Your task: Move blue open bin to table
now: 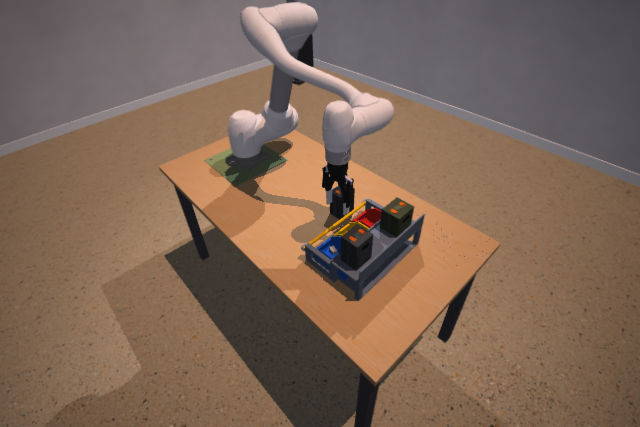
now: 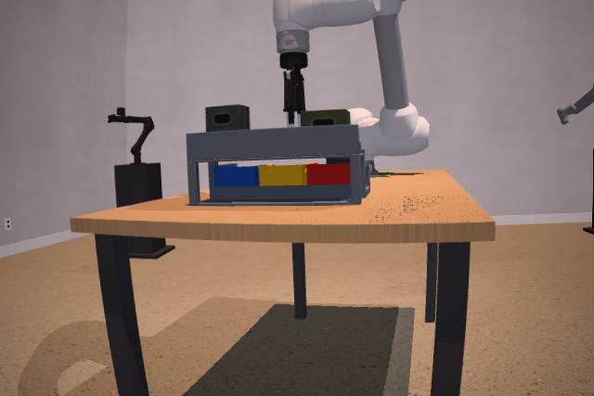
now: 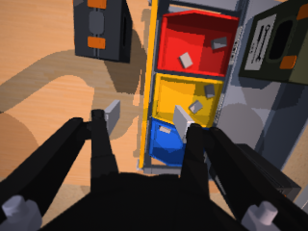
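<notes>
Now: hand 11 cm above the thin yellow rod. Also, from my hand: blue open bin (9 cm ahead, 12 cm to the right, 13 cm below); dark box (6 cm behind, 12 cm to the left, 11 cm below); yellow bin (10 cm ahead, 1 cm to the right, 13 cm below).
</notes>
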